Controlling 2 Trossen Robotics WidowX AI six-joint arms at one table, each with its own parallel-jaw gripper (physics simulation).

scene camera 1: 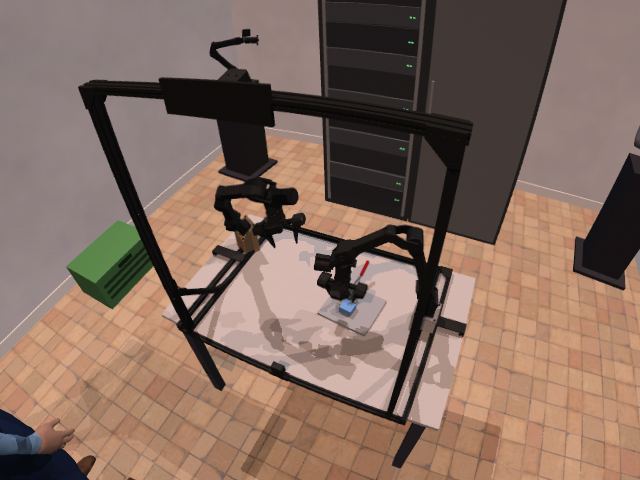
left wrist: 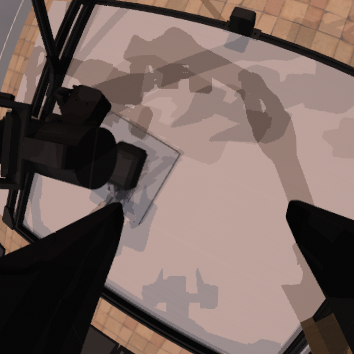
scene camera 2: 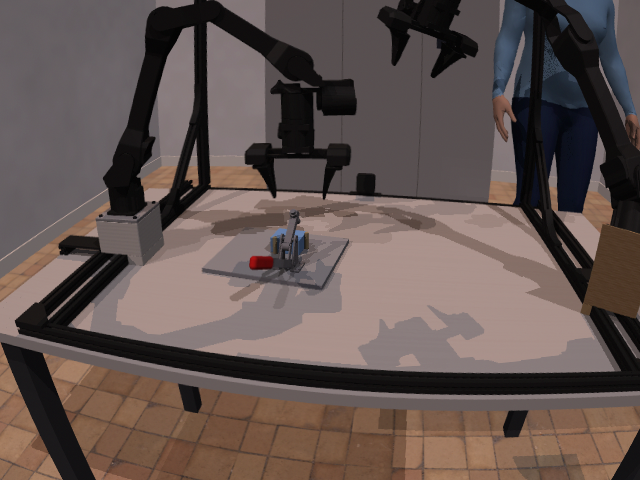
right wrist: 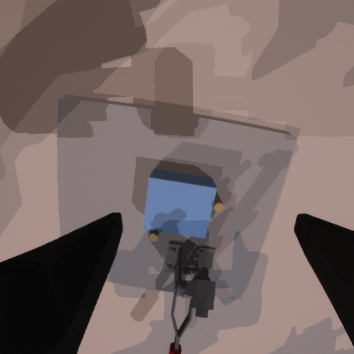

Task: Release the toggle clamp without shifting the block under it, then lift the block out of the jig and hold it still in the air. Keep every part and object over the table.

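Places are measured from the left arm's base along level axes (x ahead, y right, z down), in millimetres.
Pixels of known places: left gripper, fingertip midpoint: [scene camera 1: 285, 245] [left wrist: 205, 210] [scene camera 2: 413, 71]; right gripper, fingertip midpoint: [scene camera 2: 299, 198] [right wrist: 209, 222]; left arm's base, origin of the base link: [scene camera 1: 244, 227] [scene camera 2: 627, 241]; right arm's base, origin of the base link: [scene camera 1: 427, 309] [scene camera 2: 127, 209].
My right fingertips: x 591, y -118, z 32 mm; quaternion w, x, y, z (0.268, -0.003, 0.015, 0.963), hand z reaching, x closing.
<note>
For each thing: its top centre in the pictures, then the offset to it from my right fingertips. "spot": a spot on its surface instead.
- blue block, middle of its top: [right wrist: 178, 209] [scene camera 2: 288, 234] [scene camera 1: 347, 305] dx +2, dy -29, dz +63 mm
- grey jig plate, middle of its top: [right wrist: 162, 216] [scene camera 2: 278, 252] [left wrist: 120, 165] [scene camera 1: 352, 306] dx +5, dy -56, dz +91 mm
- small black box, surface spot: [left wrist: 242, 21] [scene camera 2: 367, 178] [scene camera 1: 277, 363] spot: dx +67, dy +345, dz +53 mm
The blue block [scene camera 1: 346, 306] [scene camera 2: 279, 235] [right wrist: 180, 206] sits on the grey jig plate [scene camera 1: 367, 322] [scene camera 2: 227, 260] [left wrist: 160, 160] [right wrist: 85, 175], with short brass pins beside it. The toggle clamp [scene camera 2: 288, 243] [right wrist: 204, 292] has its arm raised upright, off the block's top; its red handle [scene camera 1: 364, 268] [scene camera 2: 261, 262] [right wrist: 174, 348] points away from the block, low. My right gripper [scene camera 2: 298, 197] [right wrist: 209, 222] is open and empty, pointing down above the block, fingertips higher than it. My left gripper [scene camera 1: 284, 243] [scene camera 2: 414, 70] [left wrist: 205, 210] is open and empty, high and away from the jig. The block is hidden in the left wrist view.
A black frame rail [scene camera 1: 232, 353] [scene camera 2: 206, 361] runs around the table. A brown wooden piece [scene camera 1: 247, 238] [scene camera 2: 615, 271] stands by the left arm's base. A small black box [scene camera 1: 277, 367] [scene camera 2: 365, 182] [left wrist: 242, 21] sits on the rail. A person [scene camera 2: 555, 103] stands beyond the table.
</note>
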